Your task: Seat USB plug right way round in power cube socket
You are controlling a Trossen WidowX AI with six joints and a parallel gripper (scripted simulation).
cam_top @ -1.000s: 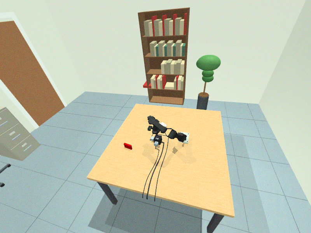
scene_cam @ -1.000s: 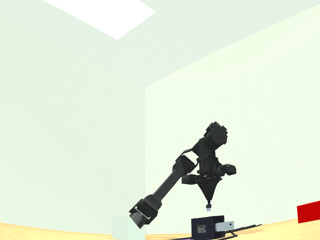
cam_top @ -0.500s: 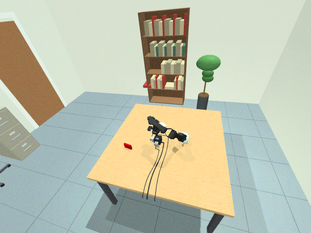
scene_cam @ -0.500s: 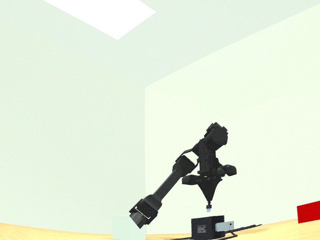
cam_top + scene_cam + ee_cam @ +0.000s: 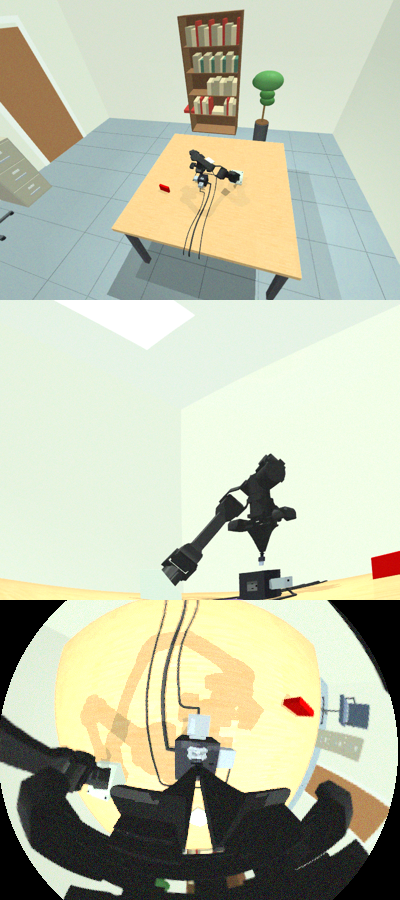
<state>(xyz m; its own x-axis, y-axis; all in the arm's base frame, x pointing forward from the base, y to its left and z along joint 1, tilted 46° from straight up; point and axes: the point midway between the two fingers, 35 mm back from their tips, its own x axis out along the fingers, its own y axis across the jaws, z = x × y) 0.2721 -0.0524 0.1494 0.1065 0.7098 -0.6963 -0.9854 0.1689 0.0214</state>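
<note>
Right now the usb plug is 2 cm below my gripper tip. Also, from my gripper tip: red block (32 cm ahead, 11 cm to the left, 10 cm below); white sheet (30 cm to the right, 13 cm below); purple block (11 cm ahead, 35 cm to the right, 12 cm below).
</note>
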